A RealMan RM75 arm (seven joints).
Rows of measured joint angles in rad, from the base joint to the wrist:
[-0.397 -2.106 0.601 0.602 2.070 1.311 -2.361]
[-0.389 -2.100 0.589 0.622 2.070 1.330 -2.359]
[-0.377 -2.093 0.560 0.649 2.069 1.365 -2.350]
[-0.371 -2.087 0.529 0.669 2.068 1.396 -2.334]
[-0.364 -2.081 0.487 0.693 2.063 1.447 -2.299]
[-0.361 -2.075 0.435 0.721 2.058 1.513 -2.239]
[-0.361 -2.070 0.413 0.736 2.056 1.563 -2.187]
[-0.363 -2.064 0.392 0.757 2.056 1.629 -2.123]
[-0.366 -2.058 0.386 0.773 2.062 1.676 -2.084]
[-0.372 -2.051 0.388 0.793 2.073 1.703 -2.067]
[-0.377 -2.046 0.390 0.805 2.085 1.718 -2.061]
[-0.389 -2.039 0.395 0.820 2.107 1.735 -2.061]
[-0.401 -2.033 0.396 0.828 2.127 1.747 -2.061]
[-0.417 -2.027 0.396 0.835 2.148 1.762 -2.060]
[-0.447 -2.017 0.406 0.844 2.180 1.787 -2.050]
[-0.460 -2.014 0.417 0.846 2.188 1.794 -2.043]
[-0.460 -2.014 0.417 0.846 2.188 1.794 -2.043]
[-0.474 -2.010 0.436 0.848 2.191 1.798 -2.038]
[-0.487 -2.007 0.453 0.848 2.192 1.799 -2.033]
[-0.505 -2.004 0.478 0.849 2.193 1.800 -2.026]
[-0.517 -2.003 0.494 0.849 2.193 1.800 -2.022]
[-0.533 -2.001 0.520 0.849 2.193 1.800 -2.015]
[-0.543 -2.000 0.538 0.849 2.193 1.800 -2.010]
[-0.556 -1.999 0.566 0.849 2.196 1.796 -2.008]
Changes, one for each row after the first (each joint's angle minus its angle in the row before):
[0.008 0.006 -0.012 0.020 0.000 0.019 0.002]
[0.012 0.007 -0.029 0.027 -0.001 0.035 0.009]
[0.006 0.006 -0.031 0.020 -0.001 0.031 0.016]
[0.007 0.006 -0.042 0.024 -0.005 0.051 0.035]
[0.003 0.006 -0.052 0.028 -0.005 0.066 0.060]
[0.000 0.005 -0.022 0.015 -0.002 0.050 0.052]
[-0.002 0.006 -0.021 0.021 0.000 0.066 0.064]
[-0.003 0.006 -0.006 0.016 0.006 0.047 0.039]
[-0.006 0.007 0.002 0.020 0.011 0.027 0.017]
[-0.005 0.005 0.002 0.012 0.012 0.015 0.006]
[-0.012 0.007 0.005 0.015 0.022 0.017 0.000]
[-0.012 0.006 0.001 0.008 0.020 0.012 0.000]
[-0.016 0.006 0.000 0.007 0.021 0.015 0.001]
[-0.030 0.010 0.010 0.009 0.032 0.025 0.010]
[-0.013 0.003 0.011 0.002 0.008 0.007 0.007]
[0.000 0.000 0.000 0.000 0.000 0.000 0.000]
[-0.014 0.004 0.019 0.002 0.003 0.004 0.005]
[-0.013 0.003 0.017 0.000 0.001 0.001 0.005]
[-0.018 0.003 0.025 0.001 0.001 0.001 0.007]
[-0.012 0.001 0.016 0.000 0.000 0.000 0.004]
[-0.016 0.002 0.026 0.000 0.000 0.000 0.007]
[-0.010 0.001 0.018 0.000 0.000 0.000 0.005]
[-0.013 0.001 0.028 0.000 0.003 -0.004 0.002]

